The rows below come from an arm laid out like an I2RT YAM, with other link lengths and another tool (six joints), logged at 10 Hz.
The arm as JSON. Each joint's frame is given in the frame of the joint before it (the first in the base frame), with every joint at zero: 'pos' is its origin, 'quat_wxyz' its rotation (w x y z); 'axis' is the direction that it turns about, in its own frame. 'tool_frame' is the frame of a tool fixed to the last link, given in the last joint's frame.
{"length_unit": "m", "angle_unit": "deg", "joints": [
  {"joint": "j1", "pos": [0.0, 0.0, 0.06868], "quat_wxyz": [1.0, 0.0, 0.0, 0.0], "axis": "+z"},
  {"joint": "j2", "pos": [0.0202, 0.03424, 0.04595], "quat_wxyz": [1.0, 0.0, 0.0, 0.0], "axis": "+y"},
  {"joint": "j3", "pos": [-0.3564, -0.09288, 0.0], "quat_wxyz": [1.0, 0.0, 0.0, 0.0], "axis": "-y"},
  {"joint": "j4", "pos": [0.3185, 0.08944, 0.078], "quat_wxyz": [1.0, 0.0, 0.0, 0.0], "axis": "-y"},
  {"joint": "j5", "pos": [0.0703, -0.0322, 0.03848], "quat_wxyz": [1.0, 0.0, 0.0, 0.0], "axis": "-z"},
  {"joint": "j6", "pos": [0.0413, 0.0, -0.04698], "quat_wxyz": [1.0, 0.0, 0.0, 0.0], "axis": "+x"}
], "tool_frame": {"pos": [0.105, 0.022, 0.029], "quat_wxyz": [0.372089, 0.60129, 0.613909, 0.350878]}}
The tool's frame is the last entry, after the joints.
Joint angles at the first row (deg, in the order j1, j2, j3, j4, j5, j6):
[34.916, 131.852, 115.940, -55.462, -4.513, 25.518]
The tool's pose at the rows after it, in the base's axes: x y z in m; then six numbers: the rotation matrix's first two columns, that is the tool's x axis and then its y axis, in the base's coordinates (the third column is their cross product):
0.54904 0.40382 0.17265 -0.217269 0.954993 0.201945 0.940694 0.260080 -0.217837
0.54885 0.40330 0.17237 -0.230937 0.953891 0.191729 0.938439 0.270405 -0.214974
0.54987 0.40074 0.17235 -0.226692 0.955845 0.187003 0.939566 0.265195 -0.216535
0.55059 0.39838 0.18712 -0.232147 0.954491 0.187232 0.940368 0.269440 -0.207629
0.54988 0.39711 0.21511 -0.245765 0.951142 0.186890 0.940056 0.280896 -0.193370
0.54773 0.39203 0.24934 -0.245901 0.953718 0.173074 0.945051 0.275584 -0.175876
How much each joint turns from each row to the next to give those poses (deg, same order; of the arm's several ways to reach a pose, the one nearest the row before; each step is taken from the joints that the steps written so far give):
[0.000, 0.000, 0.000, 0.285, 0.000, 0.940]
[0.000, 0.001, 0.002, -0.111, 0.349, -0.918]
[-0.174, -0.024, 0.018, -0.216, 0.241, 0.000]
[-0.219, -0.544, 1.512, -1.598, 0.022, -0.481]
[-0.087, -0.592, 3.669, -3.540, 0.043, -0.808]
[-0.023, -0.721, 4.634, -4.656, 1.115, -0.198]

